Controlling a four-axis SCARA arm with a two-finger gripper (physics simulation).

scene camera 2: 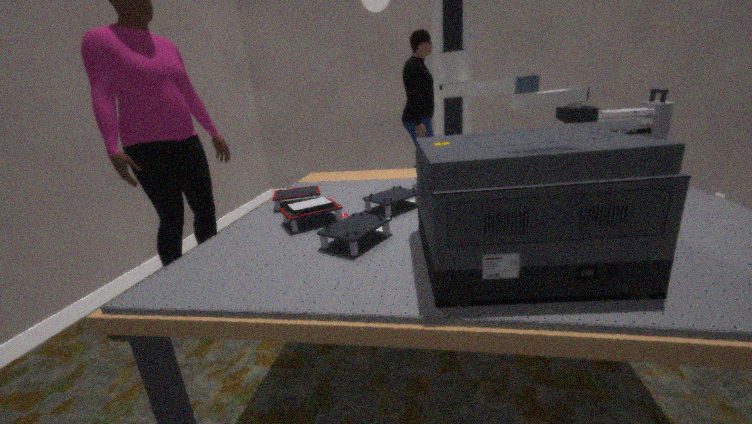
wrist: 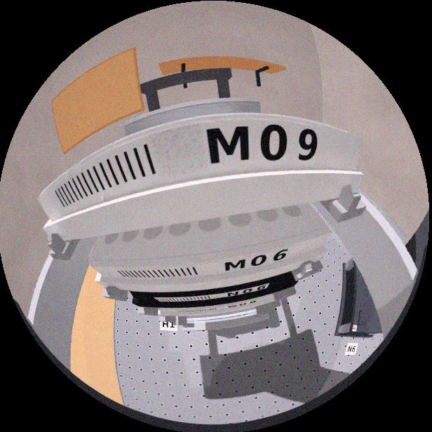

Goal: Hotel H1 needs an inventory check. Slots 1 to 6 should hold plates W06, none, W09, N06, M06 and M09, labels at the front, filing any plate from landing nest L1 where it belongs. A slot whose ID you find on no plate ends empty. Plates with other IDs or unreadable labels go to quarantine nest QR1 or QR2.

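Frame: origin at the arm's base, x ahead, y left, z up, level; millimetres.
Seen in the pictures: gripper, fingertip midpoint: (scene camera 2: 632, 120).
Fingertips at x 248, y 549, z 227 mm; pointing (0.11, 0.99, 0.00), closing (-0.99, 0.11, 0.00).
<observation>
Offsets run from my fingertips to a thing's middle. "pt": to the spot under its first point.
In the wrist view, plate M09 (wrist: 262, 143) is at the top of hotel H1 (wrist: 350, 207), on its side ledges, label facing the camera. Below it are M06 (wrist: 256, 260), black N06 (wrist: 247, 290) and a pale plate (wrist: 242, 303) whose small label looks like W09. The lower slots are foreshortened; a pale edge (wrist: 220, 317) there is unclear. The gripper (wrist: 202, 225) (scene camera 2: 646, 119) is open, its fingers on either side of M09, not clamped on it. In scene camera 2, a white plate @(997 mm right, 319 mm ahead, 157 mm down) (scene camera 2: 309, 203) lies on a red-edged nest @(997 mm right, 319 mm ahead, 186 mm down) (scene camera 2: 298, 214); its label is unreadable.
A large dark instrument @(448 mm right, 546 mm ahead, 87 mm down) (scene camera 2: 552, 210) stands before the arm and hides part of the bench. Another red-edged nest @(1121 mm right, 126 mm ahead, 187 mm down) (scene camera 2: 297, 193) and two dark nests @(pt 823 mm right, 485 mm ahead, 164 mm down) (scene camera 2: 352, 226) @(pt 762 mm right, 210 mm ahead, 164 mm down) (scene camera 2: 390, 195) stand left of it. A dark nest labelled N6 (wrist: 351, 349) is right of the hotel. Two people stand beyond the bench.
</observation>
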